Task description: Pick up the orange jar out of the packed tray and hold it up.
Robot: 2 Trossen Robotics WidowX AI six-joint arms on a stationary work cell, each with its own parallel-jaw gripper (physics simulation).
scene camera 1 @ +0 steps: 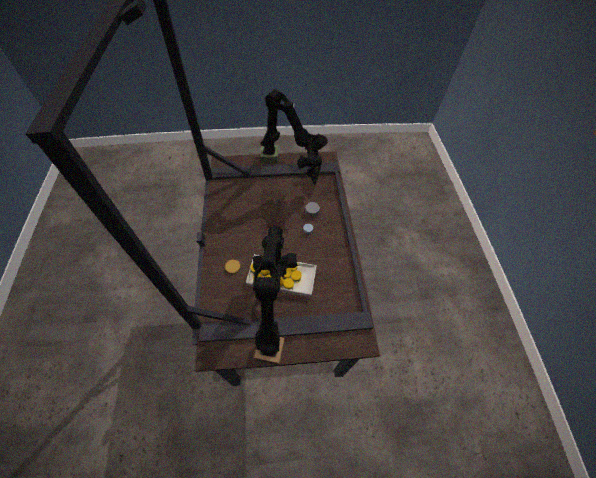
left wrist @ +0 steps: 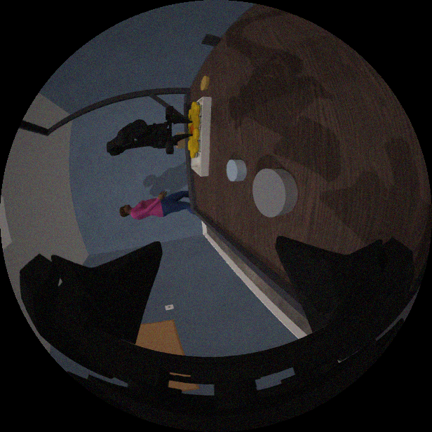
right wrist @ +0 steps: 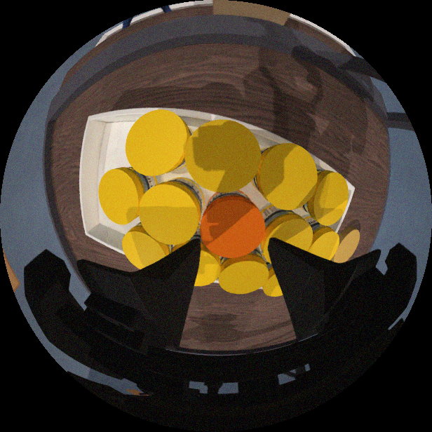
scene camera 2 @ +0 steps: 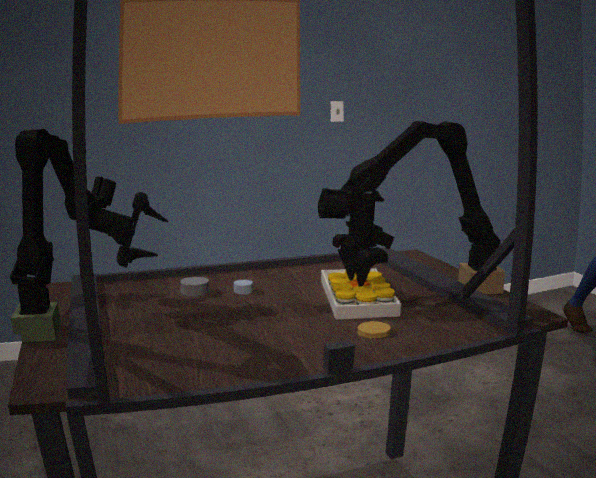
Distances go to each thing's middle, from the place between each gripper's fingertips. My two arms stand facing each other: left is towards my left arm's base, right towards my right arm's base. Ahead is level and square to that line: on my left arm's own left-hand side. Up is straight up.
The orange jar (right wrist: 232, 226) is 2 cm below my right hand and 1 cm to the right of it. Round my right hand: white tray (right wrist: 112, 154): 6 cm below, 3 cm ahead, 2 cm to the right; then grey disc (left wrist: 274, 190): 36 cm to the left, 20 cm ahead, 3 cm below.
Right now the grey disc is 1 cm behind my left hand, 8 cm to the right of it and 13 cm below it. From my left hand the other things lie so: white tray 18 cm behind, 46 cm to the right, 16 cm below; orange jar 21 cm behind, 45 cm to the right, 12 cm below.
